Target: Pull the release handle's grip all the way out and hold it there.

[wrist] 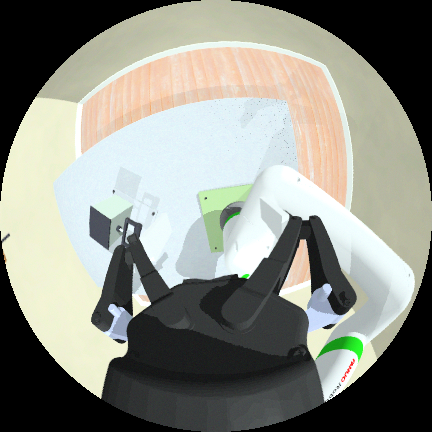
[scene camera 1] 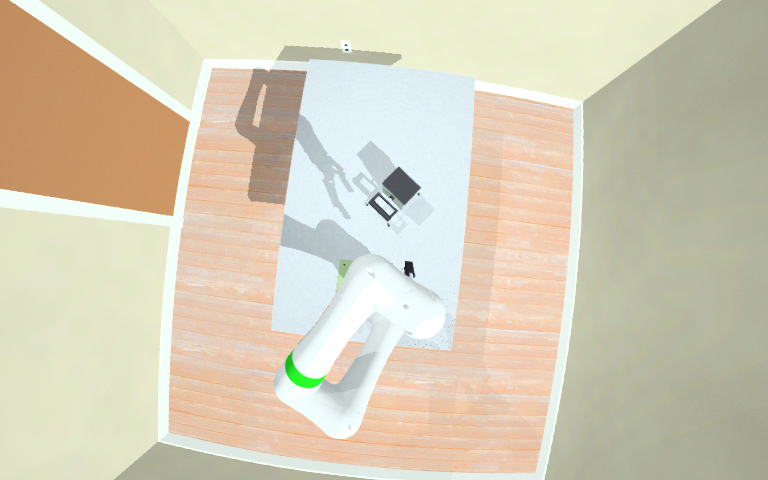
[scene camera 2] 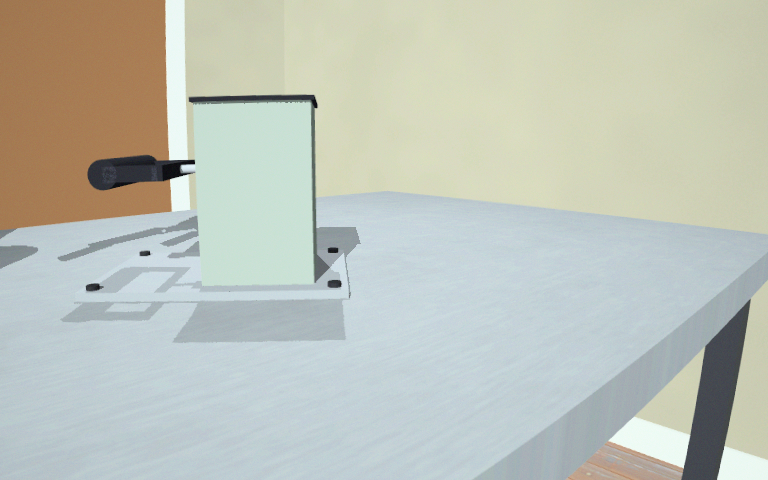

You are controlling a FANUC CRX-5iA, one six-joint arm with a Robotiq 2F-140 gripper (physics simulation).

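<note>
The release handle's grip (scene camera 1: 377, 211) (scene camera 2: 124, 172) (wrist: 126, 232) is a black rectangular loop beside a pale green box (scene camera 1: 401, 184) (scene camera 2: 254, 192) (wrist: 116, 209) with a dark top. A short silver rod (scene camera 2: 187, 168) links the grip to the box, at about mid-height. The box stands upright on a light base plate (scene camera 2: 226, 295) with black bolts at its corners. My gripper (wrist: 213, 214) is open and empty, apart from the grip. In the wrist view the grip appears near the left fingertip, farther down toward the table. In scene camera 1 the arm hides most of the gripper.
The white arm (scene camera 1: 334, 333) (wrist: 310, 200) spans the lower part of the table (scene camera 1: 441, 141) (scene camera 2: 509, 339) (wrist: 200, 135) in scene camera 1. Its green mounting plate (scene camera 1: 341, 273) (wrist: 209, 202) is partly covered by the arm. Walls rise beyond the table.
</note>
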